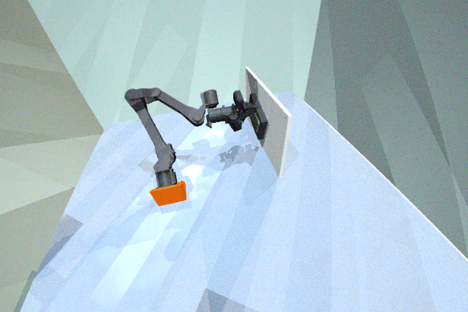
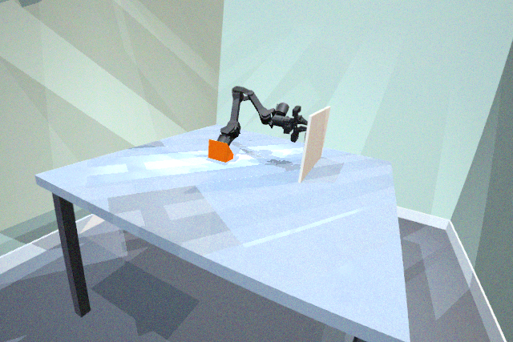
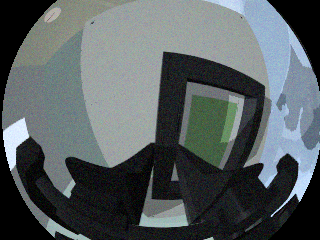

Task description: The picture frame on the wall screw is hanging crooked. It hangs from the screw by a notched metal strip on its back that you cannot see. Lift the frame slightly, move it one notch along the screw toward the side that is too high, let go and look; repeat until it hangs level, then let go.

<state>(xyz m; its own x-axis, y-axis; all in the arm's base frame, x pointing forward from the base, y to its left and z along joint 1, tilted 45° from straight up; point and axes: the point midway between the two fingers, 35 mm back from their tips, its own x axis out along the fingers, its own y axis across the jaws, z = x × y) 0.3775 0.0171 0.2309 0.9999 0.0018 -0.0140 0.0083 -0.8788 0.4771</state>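
My gripper tip is now 1 cm short of the picture frame, 1 cm to the right of it and 5 cm above it. Round my gripper tip: wall board (2 cm ahead, 2 cm to the left, 6 cm below).
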